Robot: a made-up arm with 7 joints.
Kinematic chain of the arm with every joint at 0, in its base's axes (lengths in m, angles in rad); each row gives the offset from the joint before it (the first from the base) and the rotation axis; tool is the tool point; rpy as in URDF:
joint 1: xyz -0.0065 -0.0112 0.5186 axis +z
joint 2: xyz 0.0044 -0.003 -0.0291 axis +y
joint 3: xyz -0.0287 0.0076 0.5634 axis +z
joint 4: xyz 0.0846 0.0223 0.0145 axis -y
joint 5: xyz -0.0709 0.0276 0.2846 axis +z
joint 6: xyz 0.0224 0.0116 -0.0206 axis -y
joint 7: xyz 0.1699 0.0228 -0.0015 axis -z
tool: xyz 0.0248 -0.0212 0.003 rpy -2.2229 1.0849 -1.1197
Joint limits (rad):
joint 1: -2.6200..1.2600
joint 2: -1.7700..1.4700
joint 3: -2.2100..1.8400
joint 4: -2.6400..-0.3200
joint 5: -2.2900..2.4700
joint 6: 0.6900..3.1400
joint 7: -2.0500..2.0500
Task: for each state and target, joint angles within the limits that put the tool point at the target. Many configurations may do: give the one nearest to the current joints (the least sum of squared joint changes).
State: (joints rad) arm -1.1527 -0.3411 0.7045 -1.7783 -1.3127 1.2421 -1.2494
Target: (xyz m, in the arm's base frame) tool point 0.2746 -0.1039 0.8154
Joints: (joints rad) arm -1.1631 -0.3257 0.6756 -2.3776 -1.2078 1.1421 -1.2833
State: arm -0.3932 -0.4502 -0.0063 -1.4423 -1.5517 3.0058 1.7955
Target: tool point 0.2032 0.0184 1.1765
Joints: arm -0.4666 -0.2912 -0.1374 -1.6263 -1.6389 3.0049 1.8202
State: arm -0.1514 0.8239 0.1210 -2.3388 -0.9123 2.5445 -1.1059
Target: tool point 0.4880 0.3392 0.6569
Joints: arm 0.0342 0.6049 0.3255 -2.3167 -0.9380 2.6267 -1.1126
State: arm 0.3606 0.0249 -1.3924 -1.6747 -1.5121 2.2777 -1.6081
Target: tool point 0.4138 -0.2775 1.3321
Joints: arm 0.2748 0.2153 -1.4537 -0.8474 -1.3101 2.0110 -1.4292
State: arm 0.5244 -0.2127 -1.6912 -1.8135 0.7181 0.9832 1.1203
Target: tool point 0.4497 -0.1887 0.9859
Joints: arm 0.7837 0.0515 -1.4332 -1.7324 0.7804 0.9560 1.1180
